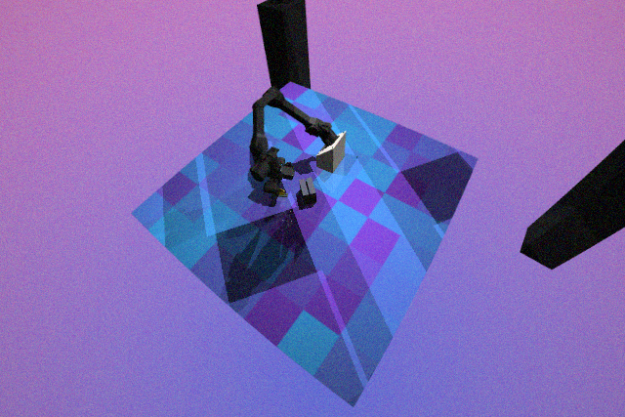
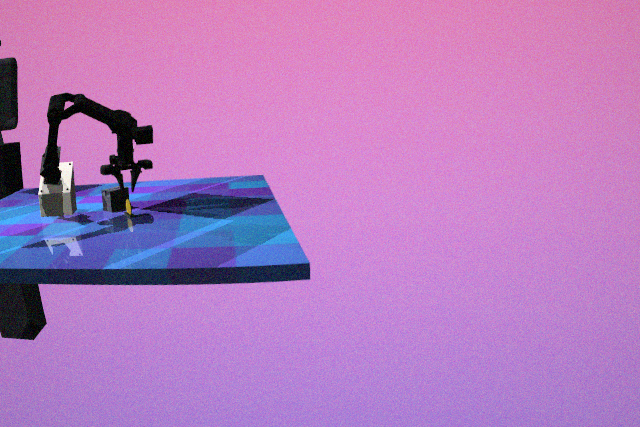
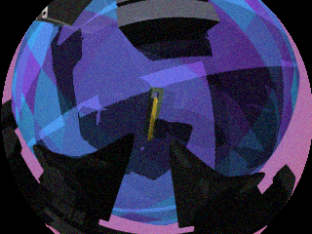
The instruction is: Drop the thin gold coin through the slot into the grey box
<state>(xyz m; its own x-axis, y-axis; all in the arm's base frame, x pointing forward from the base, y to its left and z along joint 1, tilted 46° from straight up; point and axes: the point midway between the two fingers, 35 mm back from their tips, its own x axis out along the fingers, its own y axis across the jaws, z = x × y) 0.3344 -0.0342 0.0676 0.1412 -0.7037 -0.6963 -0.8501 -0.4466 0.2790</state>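
Now: the gold coin 5 cm below my gripper tip.
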